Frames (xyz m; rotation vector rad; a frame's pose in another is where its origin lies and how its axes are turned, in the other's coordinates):
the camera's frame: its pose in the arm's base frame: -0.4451 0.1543 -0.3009 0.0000 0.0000 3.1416
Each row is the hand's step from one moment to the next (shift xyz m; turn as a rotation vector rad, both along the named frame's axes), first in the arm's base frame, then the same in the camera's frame.
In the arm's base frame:
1: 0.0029 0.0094 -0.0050 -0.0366 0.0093 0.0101
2: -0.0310 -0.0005 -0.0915 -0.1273 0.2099 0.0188
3: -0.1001 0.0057 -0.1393 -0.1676 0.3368 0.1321
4: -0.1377 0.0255 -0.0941 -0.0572 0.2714 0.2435
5: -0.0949 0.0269 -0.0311 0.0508 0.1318 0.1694
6: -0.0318 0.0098 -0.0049 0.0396 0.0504 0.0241
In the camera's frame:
1: -0.0029 -0.0094 -0.0050 0.0366 -0.0093 0.0101
2: 0.0310 0.0005 -0.0915 0.1273 -0.2099 0.0188
3: 0.1001 -0.0057 -0.1393 0.1676 -0.3368 0.1321
4: 0.1377 -0.0255 -0.0941 0.0572 -0.2714 0.2435
5: 0.0949 -0.0269 -0.0311 -0.0508 -0.1318 0.1694
6: 0.0318 -0.0098 -0.0049 -0.0396 -0.0504 0.0241

